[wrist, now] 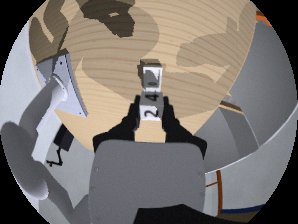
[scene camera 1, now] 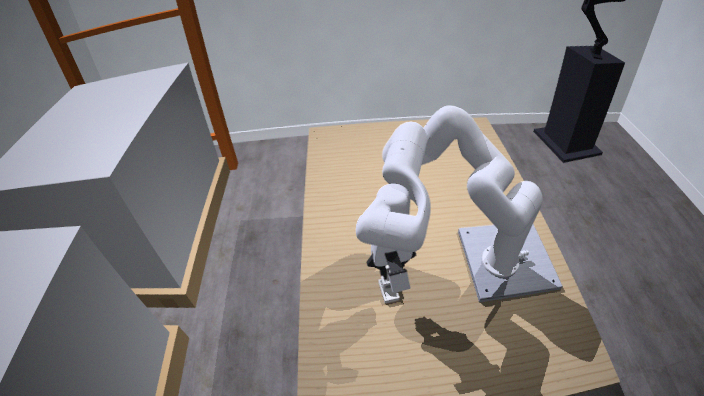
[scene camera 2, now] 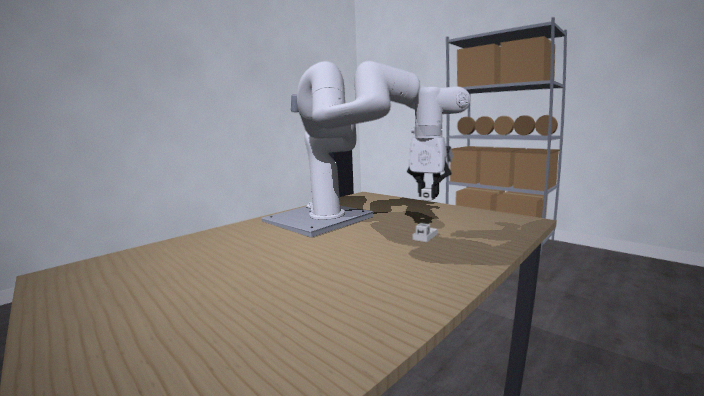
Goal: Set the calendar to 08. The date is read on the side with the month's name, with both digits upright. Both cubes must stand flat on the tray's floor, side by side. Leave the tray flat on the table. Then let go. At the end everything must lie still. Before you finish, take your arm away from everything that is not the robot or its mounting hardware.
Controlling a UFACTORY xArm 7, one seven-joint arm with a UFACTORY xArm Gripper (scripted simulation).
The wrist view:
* my gripper: 151,102
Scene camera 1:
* my gripper: 391,274
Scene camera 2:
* my gripper: 428,196
